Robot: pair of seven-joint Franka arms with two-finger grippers.
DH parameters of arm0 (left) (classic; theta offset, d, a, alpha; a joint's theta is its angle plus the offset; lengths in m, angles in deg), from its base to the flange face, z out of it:
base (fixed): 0 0 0 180
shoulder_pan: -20.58 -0.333 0 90
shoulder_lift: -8.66 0 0 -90
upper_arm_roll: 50.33 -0.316 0.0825 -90
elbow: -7.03 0 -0.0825 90
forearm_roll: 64.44 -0.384 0 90
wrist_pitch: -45.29 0 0.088 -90
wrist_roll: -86.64 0.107 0 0
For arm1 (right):
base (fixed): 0 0 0 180
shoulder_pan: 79.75 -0.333 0 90
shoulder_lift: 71.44 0 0 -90
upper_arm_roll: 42.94 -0.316 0.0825 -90
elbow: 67.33 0 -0.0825 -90
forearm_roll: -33.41 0.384 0 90
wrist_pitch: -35.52 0 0.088 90
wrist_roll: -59.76 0.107 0 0
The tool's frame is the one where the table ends.
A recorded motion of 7 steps. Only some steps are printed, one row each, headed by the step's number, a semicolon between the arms.
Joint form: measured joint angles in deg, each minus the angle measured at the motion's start. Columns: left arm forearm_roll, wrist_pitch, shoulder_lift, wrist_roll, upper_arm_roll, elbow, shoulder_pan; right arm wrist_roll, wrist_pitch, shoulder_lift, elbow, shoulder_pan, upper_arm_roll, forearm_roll.
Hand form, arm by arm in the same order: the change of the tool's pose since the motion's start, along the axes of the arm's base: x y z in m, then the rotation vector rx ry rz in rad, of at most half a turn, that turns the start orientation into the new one. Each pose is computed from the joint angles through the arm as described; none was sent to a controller.
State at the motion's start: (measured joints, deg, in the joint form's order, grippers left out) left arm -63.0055 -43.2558 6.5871 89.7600 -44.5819 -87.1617 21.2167; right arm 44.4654 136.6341 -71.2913 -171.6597 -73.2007 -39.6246 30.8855
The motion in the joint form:
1: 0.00 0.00 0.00 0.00 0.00 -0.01 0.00; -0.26 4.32 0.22 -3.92 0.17 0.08 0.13
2: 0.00 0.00 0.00 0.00 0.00 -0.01 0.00; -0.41 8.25 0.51 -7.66 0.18 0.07 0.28
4: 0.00 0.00 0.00 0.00 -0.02 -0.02 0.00; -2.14 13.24 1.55 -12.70 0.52 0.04 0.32
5: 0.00 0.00 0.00 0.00 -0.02 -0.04 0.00; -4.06 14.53 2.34 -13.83 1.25 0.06 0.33
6: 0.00 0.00 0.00 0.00 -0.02 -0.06 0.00; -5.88 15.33 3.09 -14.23 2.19 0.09 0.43
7: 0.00 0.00 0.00 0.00 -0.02 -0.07 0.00; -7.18 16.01 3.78 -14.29 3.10 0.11 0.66
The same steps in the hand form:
1: 0.0000 0.0000 -0.0001 0.0000 0.0002 0.0000; -0.0010 -0.0017 -0.0284 0.0026 -0.0034 0.0026
2: 0.0000 0.0000 -0.0001 0.0000 0.0002 0.0000; -0.0035 -0.0007 -0.0563 0.0061 -0.0021 0.0069
4: 0.0000 0.0002 -0.0002 0.0000 0.0003 0.0004; -0.0101 -0.0020 -0.0999 0.0128 0.0173 0.0343
5: 0.0000 0.0002 -0.0003 0.0001 0.0007 0.0004; -0.0123 -0.0087 -0.1146 0.0176 0.0289 0.0552
6: 0.0000 0.0002 -0.0005 0.0001 0.0010 0.0004; -0.0134 -0.0177 -0.1238 0.0227 0.0352 0.0695
7: 0.0000 0.0002 -0.0006 0.0001 0.0012 0.0004; -0.0135 -0.0265 -0.1300 0.0280 0.0359 0.0741

